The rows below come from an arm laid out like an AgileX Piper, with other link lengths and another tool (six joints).
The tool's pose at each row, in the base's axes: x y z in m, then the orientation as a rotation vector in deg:
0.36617, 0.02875, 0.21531, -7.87, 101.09, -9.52
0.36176, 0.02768, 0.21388, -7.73, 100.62, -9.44
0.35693, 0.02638, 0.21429, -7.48, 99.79, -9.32
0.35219, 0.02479, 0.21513, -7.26, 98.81, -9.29
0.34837, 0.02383, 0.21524, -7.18, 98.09, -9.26
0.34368, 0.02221, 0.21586, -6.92, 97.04, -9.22
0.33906, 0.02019, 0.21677, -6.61, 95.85, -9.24
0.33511, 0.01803, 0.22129, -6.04, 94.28, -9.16
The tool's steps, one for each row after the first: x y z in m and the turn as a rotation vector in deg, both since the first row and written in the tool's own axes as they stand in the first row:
0.00245, -0.00078, -0.00401, 0.07, -0.47, 0.13
0.00325, -0.00213, -0.00877, 0.21, -1.30, 0.36
0.00367, -0.00384, -0.01352, 0.41, -2.27, 0.52
0.00450, -0.00480, -0.01726, 0.50, -2.98, 0.58
0.00513, -0.00651, -0.02192, 0.73, -4.02, 0.77
0.00554, -0.00866, -0.02655, 1.03, -5.19, 0.96
0.00236, -0.01162, -0.03122, 1.45, -6.74, 1.38

